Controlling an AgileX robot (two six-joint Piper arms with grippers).
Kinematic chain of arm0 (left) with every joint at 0, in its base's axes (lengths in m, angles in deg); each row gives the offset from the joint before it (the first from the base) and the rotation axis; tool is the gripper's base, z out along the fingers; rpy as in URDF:
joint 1: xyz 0 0 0.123 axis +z
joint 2: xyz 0 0 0 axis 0.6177 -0.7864 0
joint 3: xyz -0.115 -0.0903 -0.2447 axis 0.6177 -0.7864 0
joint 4: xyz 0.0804 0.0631 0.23 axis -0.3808 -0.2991 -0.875
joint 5: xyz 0 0 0 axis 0.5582 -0.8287 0.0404
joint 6: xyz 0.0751 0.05 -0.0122 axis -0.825 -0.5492 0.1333
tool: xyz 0 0 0 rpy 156.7 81.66 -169.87
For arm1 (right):
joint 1: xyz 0 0 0.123 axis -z
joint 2: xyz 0 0 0 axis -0.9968 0.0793 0
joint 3: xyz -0.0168 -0.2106 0.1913 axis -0.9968 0.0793 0
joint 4: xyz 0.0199 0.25 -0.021 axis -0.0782 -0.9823 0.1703
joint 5: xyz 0 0 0 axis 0.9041 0.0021 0.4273
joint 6: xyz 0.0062 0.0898 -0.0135 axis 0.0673 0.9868 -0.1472
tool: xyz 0 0 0 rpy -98.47 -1.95 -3.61
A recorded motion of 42 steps. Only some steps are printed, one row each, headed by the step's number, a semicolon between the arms.
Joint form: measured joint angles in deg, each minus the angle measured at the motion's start. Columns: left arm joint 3, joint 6, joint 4, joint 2, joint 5, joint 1; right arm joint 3, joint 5, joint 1, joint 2, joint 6, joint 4.
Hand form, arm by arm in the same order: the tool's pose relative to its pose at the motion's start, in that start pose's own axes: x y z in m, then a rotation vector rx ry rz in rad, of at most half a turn. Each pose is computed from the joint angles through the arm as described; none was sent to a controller.
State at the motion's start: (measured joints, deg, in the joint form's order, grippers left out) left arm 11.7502 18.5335 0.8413 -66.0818 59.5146 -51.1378; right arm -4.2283 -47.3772 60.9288 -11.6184 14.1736 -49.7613
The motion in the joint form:
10: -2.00 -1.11 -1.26 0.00 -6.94 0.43; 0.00 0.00 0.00 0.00 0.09 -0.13
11: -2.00 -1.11 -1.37 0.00 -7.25 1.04; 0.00 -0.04 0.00 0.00 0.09 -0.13
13: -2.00 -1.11 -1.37 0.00 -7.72 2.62; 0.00 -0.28 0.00 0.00 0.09 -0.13
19: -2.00 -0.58 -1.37 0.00 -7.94 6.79; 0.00 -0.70 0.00 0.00 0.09 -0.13
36: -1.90 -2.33 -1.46 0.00 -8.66 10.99; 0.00 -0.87 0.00 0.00 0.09 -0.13
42: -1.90 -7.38 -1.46 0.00 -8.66 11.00; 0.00 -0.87 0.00 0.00 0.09 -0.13
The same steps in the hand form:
10: 0.0216 0.0071 0.0009 -0.0480 0.1484 0.0392; -0.0001 0.0001 0.0000 -0.0010 -0.0013 0.0032
11: 0.0218 0.0078 0.0008 -0.0597 0.1505 0.0397; -0.0001 0.0001 0.0000 -0.0016 -0.0009 0.0031
13: 0.0221 0.0094 0.0007 -0.0877 0.1503 0.0361; 0.0002 0.0004 0.0000 -0.0049 0.0017 0.0031
19: 0.0212 0.0132 0.0004 -0.1581 0.1317 0.0172; 0.0006 0.0010 0.0000 -0.0107 0.0062 0.0031
36: 0.0205 0.0170 -0.0004 -0.2282 0.1236 0.0384; 0.0007 0.0012 0.0000 -0.0130 0.0080 0.0031
42: 0.0205 0.0170 -0.0004 -0.2228 0.1335 0.1261; 0.0007 0.0012 0.0000 -0.0130 0.0080 0.0031

